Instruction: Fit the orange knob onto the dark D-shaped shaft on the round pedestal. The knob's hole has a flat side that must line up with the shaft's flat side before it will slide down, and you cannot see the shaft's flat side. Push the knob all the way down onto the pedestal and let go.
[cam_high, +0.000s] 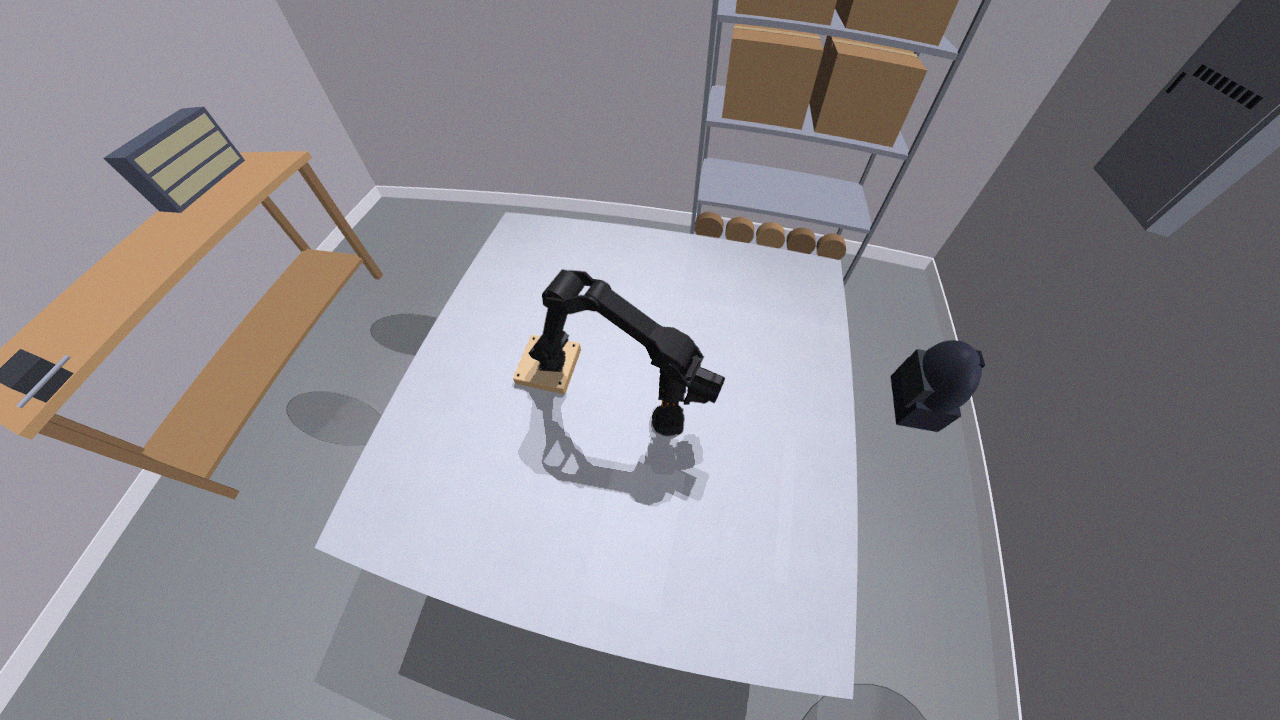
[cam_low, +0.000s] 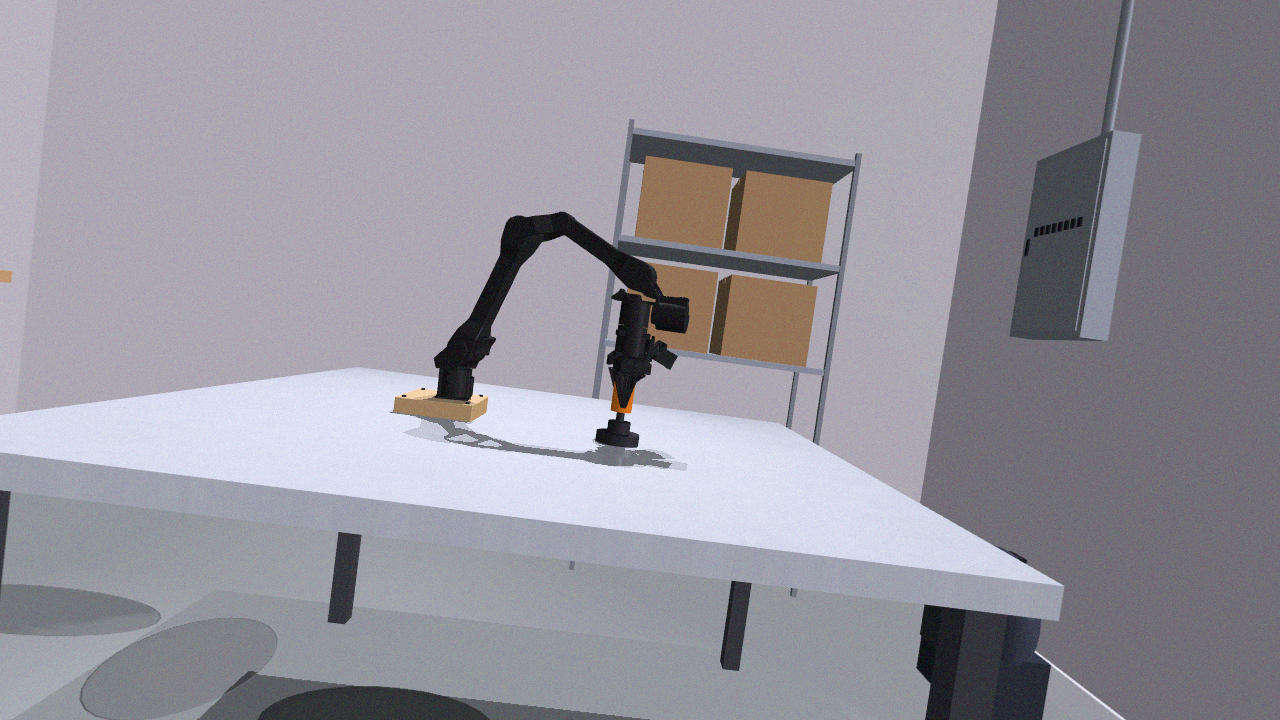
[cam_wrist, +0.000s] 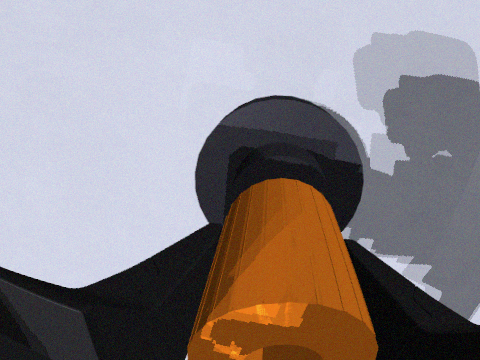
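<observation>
The orange knob is 20 mm above my gripper tip. From my gripper tip the other things lie so: dark round pedestal: 40 mm below.
</observation>
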